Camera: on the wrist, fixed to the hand. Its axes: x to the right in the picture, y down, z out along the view.
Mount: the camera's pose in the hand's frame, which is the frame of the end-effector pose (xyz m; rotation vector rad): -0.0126 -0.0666 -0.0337 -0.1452 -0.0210 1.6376
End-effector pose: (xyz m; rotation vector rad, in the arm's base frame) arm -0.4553 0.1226 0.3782 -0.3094 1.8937 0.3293
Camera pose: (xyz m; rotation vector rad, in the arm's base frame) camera -0.4558 0.0490 0.3960 1.2396 1.6867 1.4985
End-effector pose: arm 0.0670 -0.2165 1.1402 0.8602 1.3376 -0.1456
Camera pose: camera 0.0002 -0.2466 1.1213 1.5474 0.2945 1.1816
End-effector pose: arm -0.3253 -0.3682 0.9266 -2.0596 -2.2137 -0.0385
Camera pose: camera -0.3884 -0.3890 0.9628 3.1385 0.0034 0.0209
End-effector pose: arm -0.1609 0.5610 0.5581 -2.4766 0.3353 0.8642
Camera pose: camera -0.1280 0.6007 0.6135 1.5803 -2.1118 -1.2019
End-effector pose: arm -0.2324 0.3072 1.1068 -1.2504 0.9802 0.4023
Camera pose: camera -0.2040 0.2584 1.1572 -0.2734 1.8202 1.7336
